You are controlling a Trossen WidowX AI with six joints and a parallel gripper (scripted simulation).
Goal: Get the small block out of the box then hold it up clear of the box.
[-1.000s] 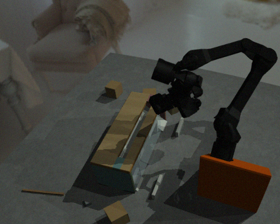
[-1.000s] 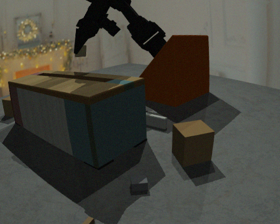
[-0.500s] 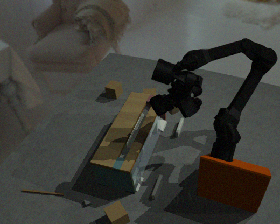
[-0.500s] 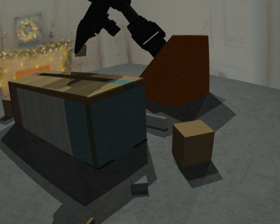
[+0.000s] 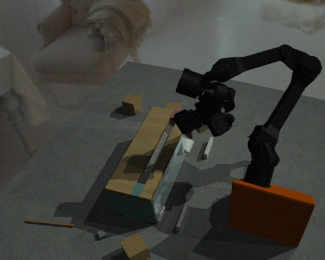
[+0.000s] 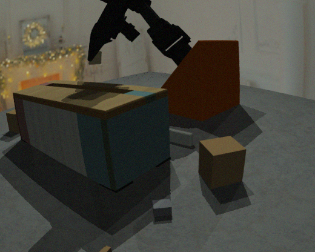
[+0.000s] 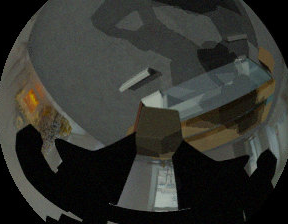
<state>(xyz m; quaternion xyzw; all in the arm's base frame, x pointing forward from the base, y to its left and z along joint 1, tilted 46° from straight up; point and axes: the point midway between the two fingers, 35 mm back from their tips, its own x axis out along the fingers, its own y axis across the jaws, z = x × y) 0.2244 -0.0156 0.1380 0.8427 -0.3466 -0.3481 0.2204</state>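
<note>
My gripper tip is 10 mm to the right of the tan block, 10 mm below it and 10 mm past it. Also, from my gripper tip: box 110 mm below, 100 mm to the left, 70 mm ahead; then thin wooden stick 460 mm to the left, 290 mm ahead, 170 mm below; then grey piece 400 mm to the left, 160 mm below, 110 mm ahead.
</note>
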